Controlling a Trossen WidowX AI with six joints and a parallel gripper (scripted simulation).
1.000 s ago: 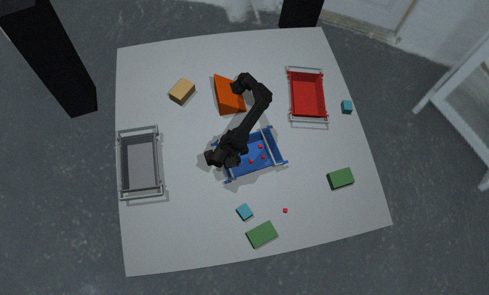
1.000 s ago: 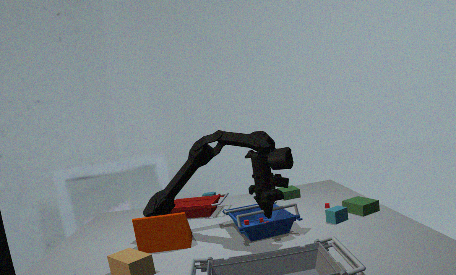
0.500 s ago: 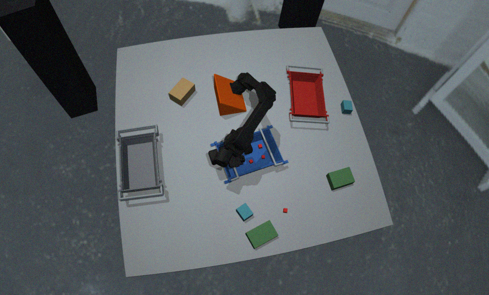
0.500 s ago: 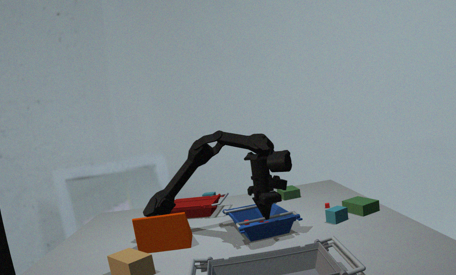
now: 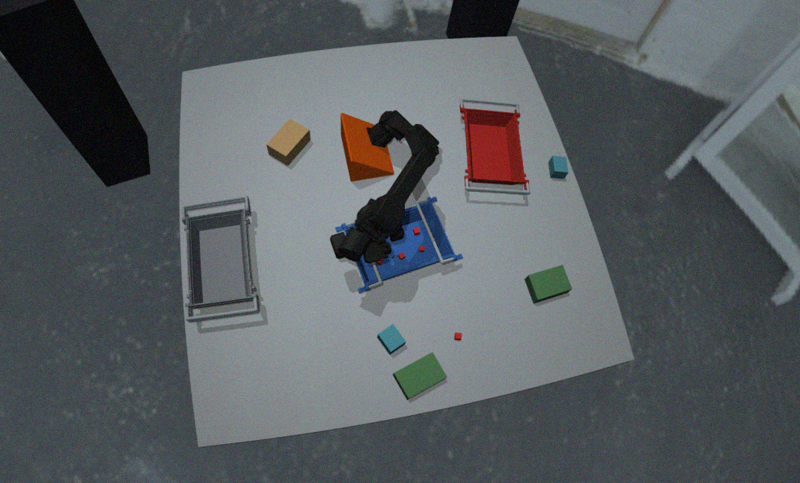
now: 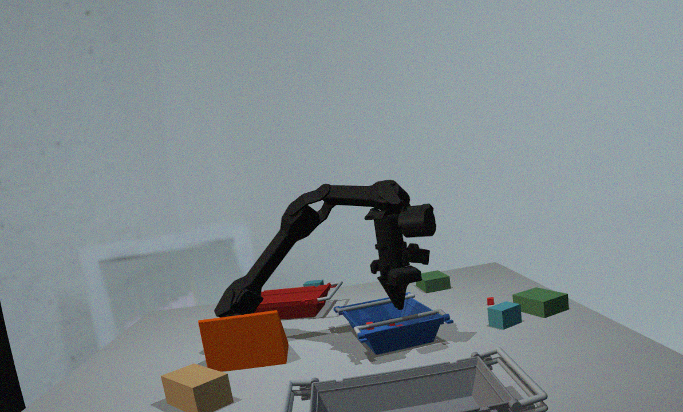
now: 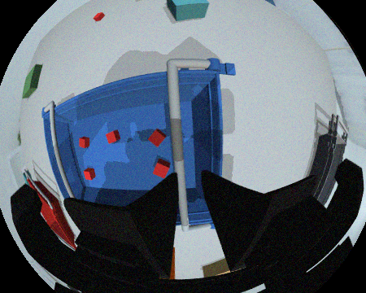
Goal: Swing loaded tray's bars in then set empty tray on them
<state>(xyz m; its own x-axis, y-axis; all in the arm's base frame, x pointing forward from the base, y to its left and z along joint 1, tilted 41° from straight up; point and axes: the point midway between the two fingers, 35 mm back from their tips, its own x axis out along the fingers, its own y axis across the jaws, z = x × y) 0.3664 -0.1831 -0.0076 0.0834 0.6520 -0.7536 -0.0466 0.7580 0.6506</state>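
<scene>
The red tray lies 25 cm behind my gripper tip, 50 cm to the left of it and 4 cm below it. From my gripper tip the other things lie so: red cube: 29 cm ahead, 18 cm to the left, 8 cm below; tan block: 44 cm behind, 13 cm to the right, 6 cm below.
</scene>
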